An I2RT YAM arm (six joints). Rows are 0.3 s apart.
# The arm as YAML. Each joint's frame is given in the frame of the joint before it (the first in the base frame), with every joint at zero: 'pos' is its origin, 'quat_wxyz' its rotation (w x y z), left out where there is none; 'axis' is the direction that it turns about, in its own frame. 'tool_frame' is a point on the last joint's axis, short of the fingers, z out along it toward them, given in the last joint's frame.
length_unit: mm
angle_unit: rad
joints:
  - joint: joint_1
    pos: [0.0, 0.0, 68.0]
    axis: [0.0, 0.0, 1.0]
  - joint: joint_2
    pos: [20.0, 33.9, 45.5]
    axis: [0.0, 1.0, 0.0]
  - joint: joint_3
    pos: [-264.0, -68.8, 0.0]
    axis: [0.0, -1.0, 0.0]
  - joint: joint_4
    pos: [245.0, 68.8, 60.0]
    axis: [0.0, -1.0, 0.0]
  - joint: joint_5
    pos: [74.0, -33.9, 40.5]
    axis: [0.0, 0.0, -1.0]
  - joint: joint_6
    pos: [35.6, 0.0, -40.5]
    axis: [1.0, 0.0, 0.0]
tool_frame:
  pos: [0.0, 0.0, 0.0]
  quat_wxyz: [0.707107, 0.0, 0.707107, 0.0]
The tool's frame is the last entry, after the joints.
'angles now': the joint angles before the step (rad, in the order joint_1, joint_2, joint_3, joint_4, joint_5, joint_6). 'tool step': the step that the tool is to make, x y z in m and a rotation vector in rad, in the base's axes. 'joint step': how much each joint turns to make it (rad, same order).
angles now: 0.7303, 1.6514, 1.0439, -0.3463, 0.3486, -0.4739
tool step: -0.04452, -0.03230, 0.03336, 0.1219, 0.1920, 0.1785
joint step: -0.0155, -0.2381, -0.0692, -0.2244, -0.2894, -0.0406
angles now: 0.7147, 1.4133, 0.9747, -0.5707, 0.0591, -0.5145
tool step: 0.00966, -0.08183, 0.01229, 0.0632, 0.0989, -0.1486
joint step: -0.3030, -0.1352, -0.0428, -0.1444, -0.1701, -0.0782
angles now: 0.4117, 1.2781, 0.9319, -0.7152, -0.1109, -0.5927
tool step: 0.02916, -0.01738, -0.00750, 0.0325, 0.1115, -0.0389
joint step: -0.1153, 0.1247, 0.0820, -0.0568, -0.0958, -0.0381
